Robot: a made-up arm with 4 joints. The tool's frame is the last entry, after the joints. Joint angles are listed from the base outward. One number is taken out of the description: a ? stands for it. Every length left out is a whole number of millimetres.
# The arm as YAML. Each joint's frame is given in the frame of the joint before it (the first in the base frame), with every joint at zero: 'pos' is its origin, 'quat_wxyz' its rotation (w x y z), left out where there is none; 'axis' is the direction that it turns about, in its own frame. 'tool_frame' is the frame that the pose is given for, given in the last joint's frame.
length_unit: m
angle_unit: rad
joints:
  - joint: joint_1
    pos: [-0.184, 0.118, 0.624]
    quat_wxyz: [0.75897, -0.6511, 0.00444, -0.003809]
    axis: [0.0, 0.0, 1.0]
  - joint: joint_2
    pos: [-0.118, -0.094, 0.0]
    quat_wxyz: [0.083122, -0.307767, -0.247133, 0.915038]
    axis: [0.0, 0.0, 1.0]
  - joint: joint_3
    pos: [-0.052, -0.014, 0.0]
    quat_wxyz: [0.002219, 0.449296, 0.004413, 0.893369]
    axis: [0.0, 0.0, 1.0]
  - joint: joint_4
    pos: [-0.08, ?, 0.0]
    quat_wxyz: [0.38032, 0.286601, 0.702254, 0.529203]
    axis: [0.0, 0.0, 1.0]
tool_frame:
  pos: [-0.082, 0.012, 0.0]
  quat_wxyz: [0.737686, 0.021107, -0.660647, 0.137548]
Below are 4 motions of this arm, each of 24 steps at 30 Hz.
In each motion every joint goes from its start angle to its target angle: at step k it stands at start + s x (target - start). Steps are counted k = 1, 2, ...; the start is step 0. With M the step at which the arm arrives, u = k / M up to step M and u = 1 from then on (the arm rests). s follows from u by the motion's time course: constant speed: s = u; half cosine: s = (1 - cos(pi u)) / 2; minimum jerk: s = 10 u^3 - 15 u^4 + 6 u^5.
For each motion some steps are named. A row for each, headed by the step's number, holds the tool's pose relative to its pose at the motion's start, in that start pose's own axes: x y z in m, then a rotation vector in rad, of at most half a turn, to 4 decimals.
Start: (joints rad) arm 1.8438 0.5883 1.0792 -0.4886
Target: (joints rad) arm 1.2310 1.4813 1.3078 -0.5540
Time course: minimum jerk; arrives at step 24
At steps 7, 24:
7: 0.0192 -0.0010 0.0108 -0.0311 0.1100 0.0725
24: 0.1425 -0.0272 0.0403 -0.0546 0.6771 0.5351

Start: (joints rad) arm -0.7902 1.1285 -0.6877 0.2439
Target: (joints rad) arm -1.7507 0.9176 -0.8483 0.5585
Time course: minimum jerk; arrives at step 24
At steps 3, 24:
3: 0.0001 -0.0005 -0.0018 -0.0128 -0.0035 -0.0018
24: -0.0033 -0.0751 -0.0705 -0.8111 -0.1071 0.0572

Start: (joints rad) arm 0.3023 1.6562 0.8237 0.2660
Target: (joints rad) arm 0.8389 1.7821 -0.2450 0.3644
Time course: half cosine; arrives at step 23
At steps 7, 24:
7: -0.0167 -0.0042 -0.0232 -0.0229 -0.1646 0.1788
24: -0.0381 -0.0440 -0.1077 0.1306 -0.6976 0.9019

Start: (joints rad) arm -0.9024 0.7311 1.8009 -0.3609
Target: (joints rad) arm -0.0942 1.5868 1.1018 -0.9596
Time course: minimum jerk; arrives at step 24
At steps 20, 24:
20: -0.0207 -0.0453 -0.1671 -1.4875 -0.8188 0.5890
24: -0.0189 -0.0498 -0.1717 -1.5308 -0.8573 0.6129

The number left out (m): -0.022
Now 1 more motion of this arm.
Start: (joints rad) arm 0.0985 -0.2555 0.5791 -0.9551
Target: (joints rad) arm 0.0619 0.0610 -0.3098 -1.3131
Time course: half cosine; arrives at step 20
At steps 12, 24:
12: 0.0245 0.0412 -0.0210 -0.0769 -0.3000 -0.3418
24: 0.0454 0.0595 -0.0224 -0.0709 -0.4081 -0.5470

